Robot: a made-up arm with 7 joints.
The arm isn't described. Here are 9 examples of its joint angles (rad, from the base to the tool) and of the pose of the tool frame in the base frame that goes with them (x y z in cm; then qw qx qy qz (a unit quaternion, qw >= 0)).
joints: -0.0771 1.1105 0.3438 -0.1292 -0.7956 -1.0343 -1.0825
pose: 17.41 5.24 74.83 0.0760 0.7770 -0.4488 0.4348
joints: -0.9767 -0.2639 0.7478 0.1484 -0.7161 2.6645 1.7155
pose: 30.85 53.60 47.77 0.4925 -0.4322 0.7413 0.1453
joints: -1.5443 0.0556 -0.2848 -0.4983 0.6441 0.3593 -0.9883
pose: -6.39 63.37 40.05 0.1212 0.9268 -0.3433 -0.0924
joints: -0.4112 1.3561 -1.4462 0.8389 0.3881 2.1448 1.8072
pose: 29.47 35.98 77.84 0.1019 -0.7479 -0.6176 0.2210
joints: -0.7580 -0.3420 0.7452 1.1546 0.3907 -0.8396 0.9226
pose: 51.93 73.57 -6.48 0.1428 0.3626 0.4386 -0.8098
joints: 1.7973 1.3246 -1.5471 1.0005 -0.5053 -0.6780 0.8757
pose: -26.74 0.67 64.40 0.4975 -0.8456 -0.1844 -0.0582
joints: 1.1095 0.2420 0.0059 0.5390 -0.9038 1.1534 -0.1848
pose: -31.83 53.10 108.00 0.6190 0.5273 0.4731 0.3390
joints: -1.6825 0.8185 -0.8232 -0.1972 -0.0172 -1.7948 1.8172
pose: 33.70 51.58 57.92 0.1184 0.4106 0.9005 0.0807
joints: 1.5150 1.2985 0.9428 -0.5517 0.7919 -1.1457 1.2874
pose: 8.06 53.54 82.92 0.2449 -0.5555 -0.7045 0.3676
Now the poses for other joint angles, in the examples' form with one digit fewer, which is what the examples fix.
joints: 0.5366 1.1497 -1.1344 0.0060 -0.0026 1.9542 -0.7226
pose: -8.8 36.8 94.7 0.527 -0.494 -0.290 -0.628
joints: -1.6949 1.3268 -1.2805 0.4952 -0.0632 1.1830 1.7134
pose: 16.7 28.6 17.4 0.588 0.003 -0.178 0.789
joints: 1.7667 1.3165 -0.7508 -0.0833 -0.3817 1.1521 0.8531
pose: -43.8 19.1 74.5 0.088 0.755 0.552 0.343
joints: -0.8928 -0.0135 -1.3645 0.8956 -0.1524 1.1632 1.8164
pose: 33.5 61.4 39.0 0.205 0.144 0.280 -0.927
